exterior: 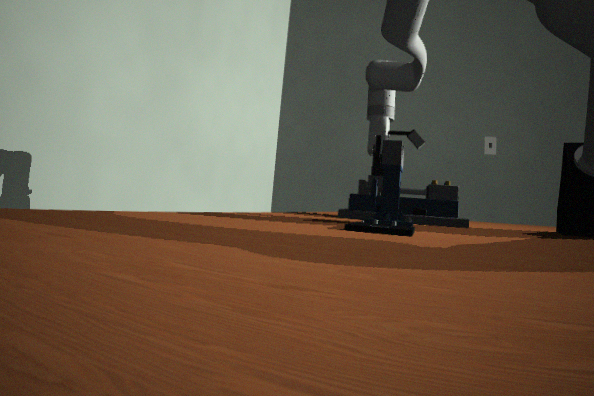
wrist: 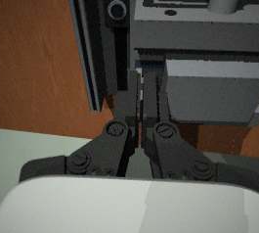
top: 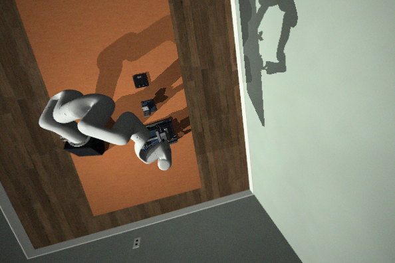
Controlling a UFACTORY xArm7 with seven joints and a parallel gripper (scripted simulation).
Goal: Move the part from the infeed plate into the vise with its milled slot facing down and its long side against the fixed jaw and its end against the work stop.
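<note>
My hand is 10 mm past the grey part, 40 mm to the right of it and 30 mm above it. From my hand the other things lie so: grey jaw (40 mm behind, 40 mm to the left, 40 mm below); then dark rail (60 mm behind, 60 mm to the right, 90 mm below); then work stop (10 mm behind, 90 mm to the left, 30 mm below).
</note>
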